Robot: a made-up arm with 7 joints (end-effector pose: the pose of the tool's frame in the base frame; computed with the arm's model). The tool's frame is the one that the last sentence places. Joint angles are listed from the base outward.
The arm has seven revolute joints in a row. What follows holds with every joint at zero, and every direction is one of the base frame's.
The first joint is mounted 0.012 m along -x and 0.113 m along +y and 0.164 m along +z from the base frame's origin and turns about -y.
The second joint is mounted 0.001 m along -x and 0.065 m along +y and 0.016 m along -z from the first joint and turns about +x.
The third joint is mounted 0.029 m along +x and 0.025 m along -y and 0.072 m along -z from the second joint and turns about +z.
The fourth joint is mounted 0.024 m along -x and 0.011 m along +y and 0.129 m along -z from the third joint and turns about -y.
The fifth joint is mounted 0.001 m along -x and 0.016 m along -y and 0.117 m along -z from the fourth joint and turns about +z.
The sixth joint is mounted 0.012 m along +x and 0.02 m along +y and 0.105 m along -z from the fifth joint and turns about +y.
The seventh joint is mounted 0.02 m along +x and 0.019 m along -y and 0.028 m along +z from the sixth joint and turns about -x.
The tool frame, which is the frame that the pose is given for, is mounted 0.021 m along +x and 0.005 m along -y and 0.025 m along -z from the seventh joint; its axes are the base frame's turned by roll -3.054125, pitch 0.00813 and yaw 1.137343 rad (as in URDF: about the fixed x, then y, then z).
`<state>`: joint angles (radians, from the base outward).
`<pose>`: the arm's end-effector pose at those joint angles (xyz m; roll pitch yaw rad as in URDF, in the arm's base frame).
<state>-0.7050 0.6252 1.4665 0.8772 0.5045 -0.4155 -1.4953</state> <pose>-0.1353 0.4457 0.0115 1.3723 -0.1443 -1.6557</pose>
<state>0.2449 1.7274 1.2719 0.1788 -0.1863 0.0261 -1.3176</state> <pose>0.0054 0.5605 0.2582 1.3578 -0.1798 -1.6679</pose>
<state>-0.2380 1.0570 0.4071 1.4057 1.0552 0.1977 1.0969</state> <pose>0.1634 0.3818 0.0813 1.7385 -0.2912 0.7800</pose>
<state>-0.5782 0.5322 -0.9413 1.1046 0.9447 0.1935 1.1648</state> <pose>-0.0489 0.1674 -0.1824 1.6296 1.2678 -0.1440</pose>
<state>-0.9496 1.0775 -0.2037 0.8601 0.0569 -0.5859 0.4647</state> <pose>-0.0910 0.4039 -0.1024 3.0283 0.0151 0.0574</pose>
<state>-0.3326 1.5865 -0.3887 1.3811 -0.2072 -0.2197 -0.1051</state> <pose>0.1351 0.3723 -0.0205 -2.4214 -0.6923 -0.9010</pose>
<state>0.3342 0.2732 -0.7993 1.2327 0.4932 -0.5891 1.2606</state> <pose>0.1990 0.0983 -0.0490 1.4701 -0.7237 -0.1914</pose>
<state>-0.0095 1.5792 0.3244 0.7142 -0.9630 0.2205 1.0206</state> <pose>0.1537 0.5317 0.1031 -1.9810 -0.3723 0.3265</pose>
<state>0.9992 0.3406 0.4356 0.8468 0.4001 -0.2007 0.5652</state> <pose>0.3207 0.3183 0.1598 0.9293 -0.1062 1.7467</pose>
